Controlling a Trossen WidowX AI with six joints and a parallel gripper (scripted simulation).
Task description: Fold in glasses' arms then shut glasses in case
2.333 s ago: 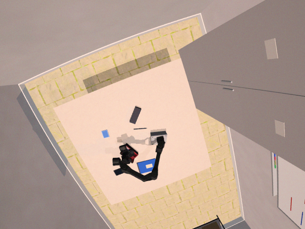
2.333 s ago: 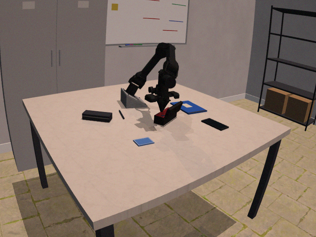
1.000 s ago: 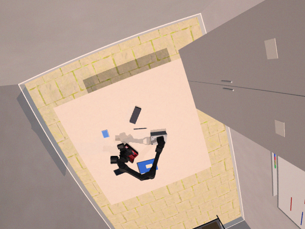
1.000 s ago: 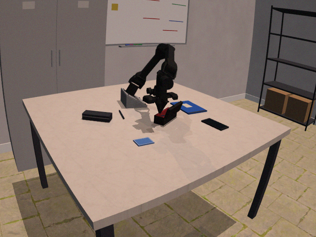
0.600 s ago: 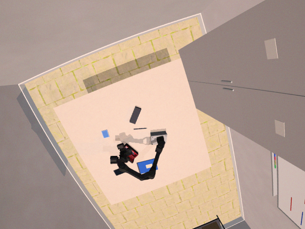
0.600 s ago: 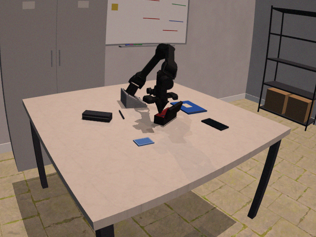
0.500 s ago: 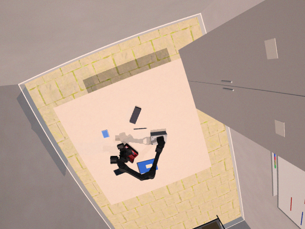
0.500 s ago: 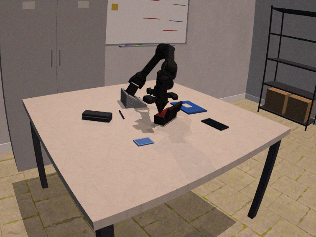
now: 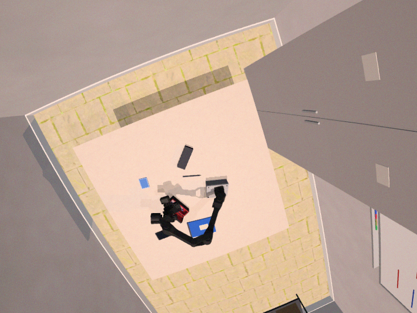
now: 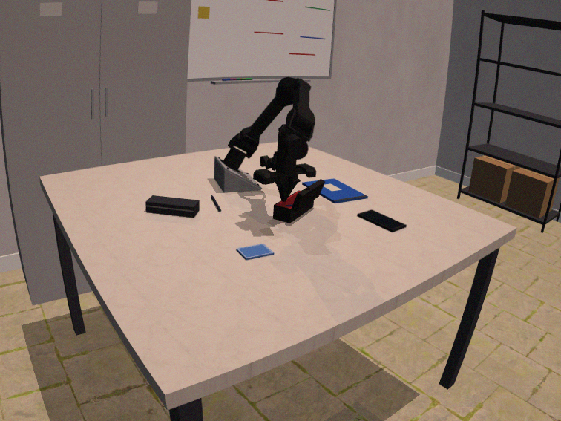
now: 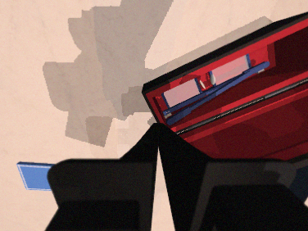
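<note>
The black lid is 90 mm to the left of my hand and 30 mm below it. From my hand the other things lie so: glasses case: 20 mm behind, 80 mm to the left, 50 mm below; small blue card: 140 mm ahead, 180 mm to the right, 90 mm below; black box: 200 mm behind, 280 mm to the right, 80 mm below.
</note>
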